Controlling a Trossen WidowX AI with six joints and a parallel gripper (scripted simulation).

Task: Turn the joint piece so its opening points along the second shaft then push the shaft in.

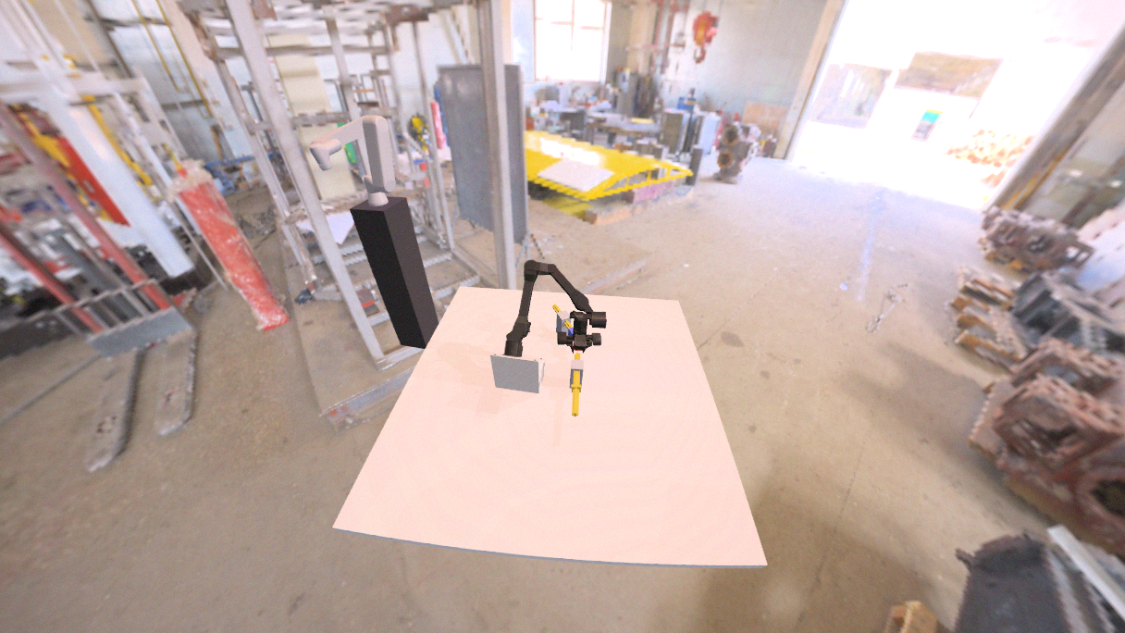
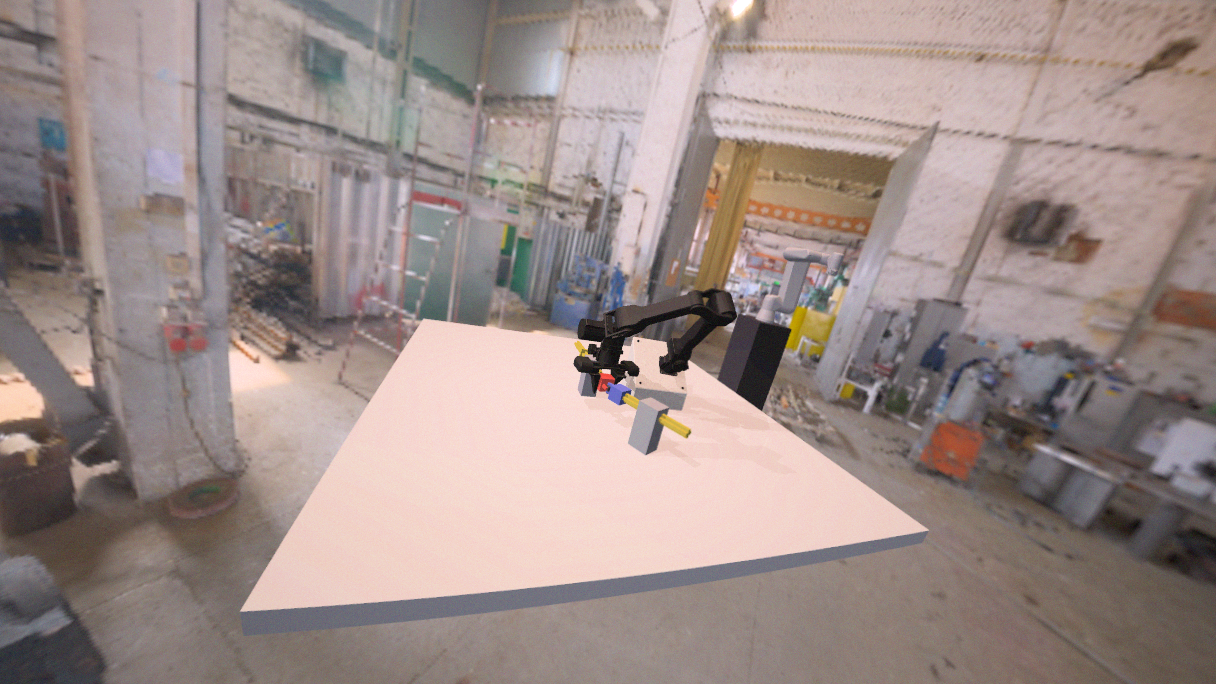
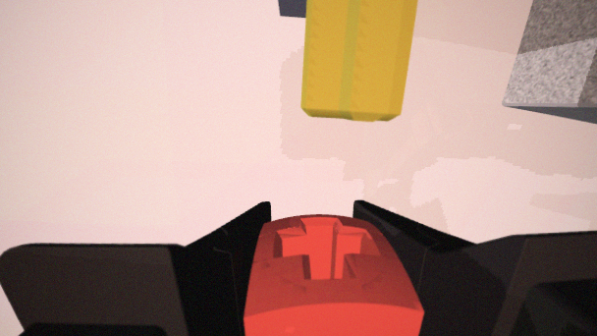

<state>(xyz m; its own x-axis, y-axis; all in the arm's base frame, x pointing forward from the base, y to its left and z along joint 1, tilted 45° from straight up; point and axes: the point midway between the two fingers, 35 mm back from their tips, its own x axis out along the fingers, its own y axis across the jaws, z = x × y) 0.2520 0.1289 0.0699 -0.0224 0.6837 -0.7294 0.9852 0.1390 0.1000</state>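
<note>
My gripper tip is now 40 mm below the red square joint piece and 20 mm to the right of it.
</note>
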